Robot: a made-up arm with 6 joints.
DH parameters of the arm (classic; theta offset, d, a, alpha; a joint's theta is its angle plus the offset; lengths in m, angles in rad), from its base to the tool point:
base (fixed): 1.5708 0.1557 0 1.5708
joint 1: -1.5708 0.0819 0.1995 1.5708
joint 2: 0 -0.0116 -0.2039 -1.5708
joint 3: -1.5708 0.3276 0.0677 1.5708
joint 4: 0 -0.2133 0.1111 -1.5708
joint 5: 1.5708 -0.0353 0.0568 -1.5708
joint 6: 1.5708 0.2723 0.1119 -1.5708
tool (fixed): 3.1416 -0.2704 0 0
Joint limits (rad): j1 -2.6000..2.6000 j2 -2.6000..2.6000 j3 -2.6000..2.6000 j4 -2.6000..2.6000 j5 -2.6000..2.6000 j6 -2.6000..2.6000
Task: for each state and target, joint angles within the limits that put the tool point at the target. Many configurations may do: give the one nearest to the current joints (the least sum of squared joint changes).
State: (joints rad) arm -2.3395 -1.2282 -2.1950 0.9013 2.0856 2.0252
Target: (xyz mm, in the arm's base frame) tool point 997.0 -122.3 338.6
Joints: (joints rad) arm -2.4901 -0.9445 -1.8744 0.9124 2.4466 2.1529
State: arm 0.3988 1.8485 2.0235 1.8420 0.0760 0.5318
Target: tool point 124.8 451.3 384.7
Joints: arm 0.3743 1.6909 1.8120 1.8734 0.0787 0.5838
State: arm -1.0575 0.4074 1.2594 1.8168 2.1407 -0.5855
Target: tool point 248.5 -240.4 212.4
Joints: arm -1.1545 -0.0146 1.1925 1.9698 1.6211 -0.1693
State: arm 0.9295 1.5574 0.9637 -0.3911 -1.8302 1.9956
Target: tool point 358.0 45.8 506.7
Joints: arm 1.4272 1.4438 0.7764 -0.3236 -2.0560 2.5830
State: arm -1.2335 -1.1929 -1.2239 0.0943 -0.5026 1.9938
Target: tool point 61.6 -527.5 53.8
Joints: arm -1.1509 -1.4034 -1.1671 -0.4474 -0.7348 2.4278
